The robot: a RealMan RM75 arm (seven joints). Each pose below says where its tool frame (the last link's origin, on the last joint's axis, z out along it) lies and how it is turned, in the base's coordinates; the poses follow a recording.
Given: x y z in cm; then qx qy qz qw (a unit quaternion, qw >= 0).
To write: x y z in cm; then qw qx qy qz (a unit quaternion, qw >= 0). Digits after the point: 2 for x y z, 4 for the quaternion.
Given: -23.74 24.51 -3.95 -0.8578 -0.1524 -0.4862 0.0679
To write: -23.74 24.51 -3.95 0.0679 -0.8578 -0.1524 -0.4862
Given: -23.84 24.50 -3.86 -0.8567 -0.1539 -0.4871 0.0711
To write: -23.84 24.50 -3.86 0.0711 -0.8567 -0.1539 -0.4871
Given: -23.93 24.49 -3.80 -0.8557 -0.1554 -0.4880 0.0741
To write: -23.93 24.49 -3.80 0.0741 -0.8557 -0.1554 -0.4880
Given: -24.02 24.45 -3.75 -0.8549 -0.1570 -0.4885 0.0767
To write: -24.02 24.45 -3.75 0.0767 -0.8549 -0.1570 -0.4885
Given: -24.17 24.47 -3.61 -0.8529 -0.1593 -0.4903 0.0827
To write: -24.17 24.47 -3.61 0.0827 -0.8529 -0.1593 -0.4903
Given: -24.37 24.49 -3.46 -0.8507 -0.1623 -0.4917 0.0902
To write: -24.37 24.49 -3.46 0.0902 -0.8507 -0.1623 -0.4917
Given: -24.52 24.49 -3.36 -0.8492 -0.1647 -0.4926 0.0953
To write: -24.52 24.49 -3.36 0.0953 -0.8492 -0.1647 -0.4926
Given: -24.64 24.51 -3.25 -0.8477 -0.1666 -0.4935 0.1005
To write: -24.64 24.51 -3.25 0.1005 -0.8477 -0.1666 -0.4935
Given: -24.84 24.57 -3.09 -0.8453 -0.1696 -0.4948 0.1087
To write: -24.84 24.57 -3.09 0.1087 -0.8453 -0.1696 -0.4948
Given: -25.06 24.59 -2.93 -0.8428 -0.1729 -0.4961 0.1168
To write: -25.06 24.59 -2.93 0.1168 -0.8428 -0.1729 -0.4961
